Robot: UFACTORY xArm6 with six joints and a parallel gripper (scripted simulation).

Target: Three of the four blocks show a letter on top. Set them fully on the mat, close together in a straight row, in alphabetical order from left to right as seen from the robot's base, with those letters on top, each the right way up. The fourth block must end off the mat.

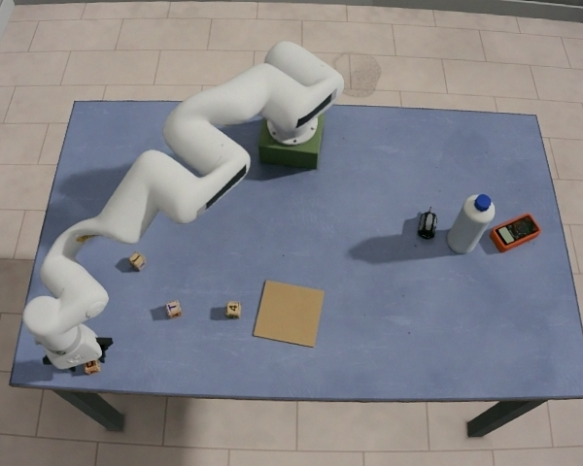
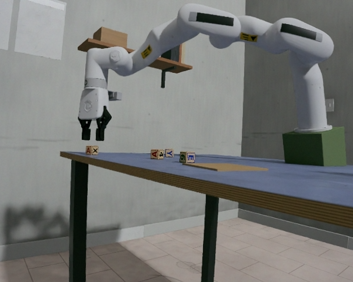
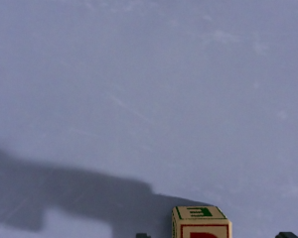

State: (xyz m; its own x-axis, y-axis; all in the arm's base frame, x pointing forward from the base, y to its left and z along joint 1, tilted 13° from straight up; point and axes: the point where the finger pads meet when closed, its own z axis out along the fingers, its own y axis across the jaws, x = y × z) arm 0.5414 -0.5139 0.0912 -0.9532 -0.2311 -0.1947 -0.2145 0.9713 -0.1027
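My hand is 50 mm above the wooden block. Also, from my hand: black object (830 mm to the left, 280 mm behind, 50 mm below); tan mat (460 mm to the left, 80 mm behind, 60 mm below); orange multimeter (1060 mm to the left, 220 mm behind, 50 mm below).
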